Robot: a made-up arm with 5 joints.
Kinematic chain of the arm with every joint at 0, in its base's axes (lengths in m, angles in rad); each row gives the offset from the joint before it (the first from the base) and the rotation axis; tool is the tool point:
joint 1: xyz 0 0 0.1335 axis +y
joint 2: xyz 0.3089 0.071 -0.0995 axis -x
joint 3: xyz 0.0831 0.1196 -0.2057 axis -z
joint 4: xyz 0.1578 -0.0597 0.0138 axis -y
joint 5: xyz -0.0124 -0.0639 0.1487 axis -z
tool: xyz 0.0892 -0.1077 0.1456
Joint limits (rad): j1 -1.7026..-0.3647 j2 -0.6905..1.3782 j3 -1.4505..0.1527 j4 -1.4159..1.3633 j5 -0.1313..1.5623
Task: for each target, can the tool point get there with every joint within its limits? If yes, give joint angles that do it. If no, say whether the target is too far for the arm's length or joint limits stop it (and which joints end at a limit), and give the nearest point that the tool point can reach.
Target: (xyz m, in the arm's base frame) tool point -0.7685 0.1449 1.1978
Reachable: no: too far | nearest point -0.2391 0.2811 0.8753 | short by 0.635 m
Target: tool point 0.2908 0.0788 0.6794
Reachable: yes | joints -1.0556 0.3685 -0.4378 0.2983 0.0471
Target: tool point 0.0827 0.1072 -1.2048
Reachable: no: too far | nearest point 0.3201 0.0789 -0.1260 | short by 1.105 m
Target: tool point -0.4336 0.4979 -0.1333
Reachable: no: joint limits stop it (at a limit: joint 1, joint 2, joint 3) | nearest point -0.0735 0.0733 0.4357 | short by 0.796 m
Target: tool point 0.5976 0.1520 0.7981
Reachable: yes | joints -1.0602 0.6450 -0.5787 -0.9166 0.4563
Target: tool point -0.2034 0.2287 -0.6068
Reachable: no: joint limits stop it (at a limit: joint 1, joint 3, joint 4, joint 5) | nearest point 0.3162 0.1457 -0.1157 | short by 0.720 m
